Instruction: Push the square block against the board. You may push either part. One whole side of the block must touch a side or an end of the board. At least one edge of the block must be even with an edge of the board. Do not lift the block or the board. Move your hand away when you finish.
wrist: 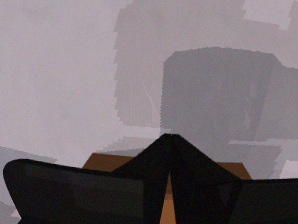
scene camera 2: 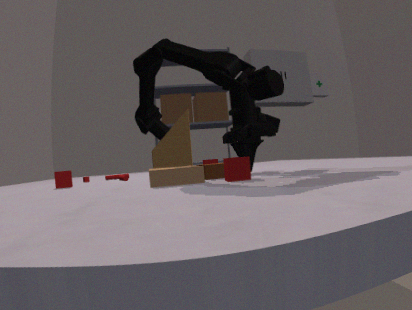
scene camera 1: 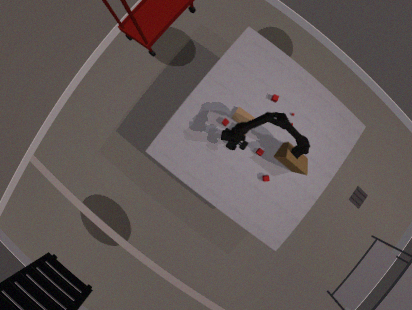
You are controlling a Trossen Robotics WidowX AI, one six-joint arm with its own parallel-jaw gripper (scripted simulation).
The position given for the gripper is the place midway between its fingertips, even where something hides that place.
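The scene includes the gripper (scene camera 2: 249, 171), which can also be seen in the wrist view (wrist: 170, 141). There is a tan board (scene camera 2: 172, 176) too, though in the wrist view the board is out of frame.
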